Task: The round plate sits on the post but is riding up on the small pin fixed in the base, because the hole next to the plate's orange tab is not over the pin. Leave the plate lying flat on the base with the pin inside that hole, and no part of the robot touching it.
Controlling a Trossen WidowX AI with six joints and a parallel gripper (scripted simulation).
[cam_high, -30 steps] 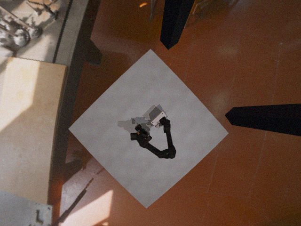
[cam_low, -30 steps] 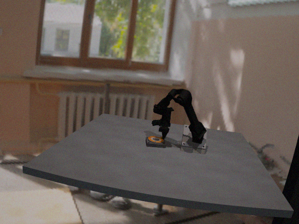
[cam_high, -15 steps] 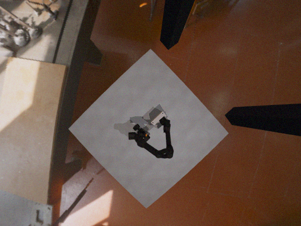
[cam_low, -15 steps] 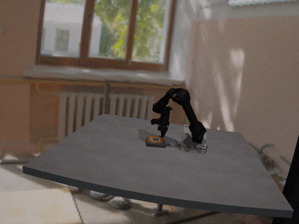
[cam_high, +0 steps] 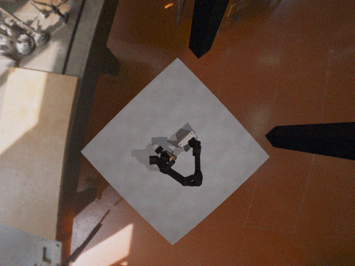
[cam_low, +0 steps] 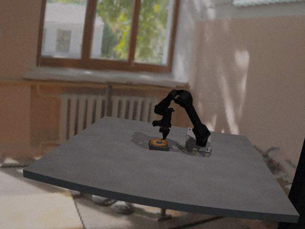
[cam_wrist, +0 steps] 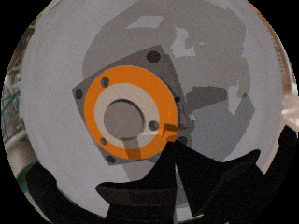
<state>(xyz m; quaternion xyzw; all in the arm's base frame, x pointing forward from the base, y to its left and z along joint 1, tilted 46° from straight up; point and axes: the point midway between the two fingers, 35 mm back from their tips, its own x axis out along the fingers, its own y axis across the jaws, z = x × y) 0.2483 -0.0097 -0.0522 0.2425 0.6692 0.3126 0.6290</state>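
My gripper tip is 2 cm short of the square base, 5 cm to the right of it and 2 cm above it.
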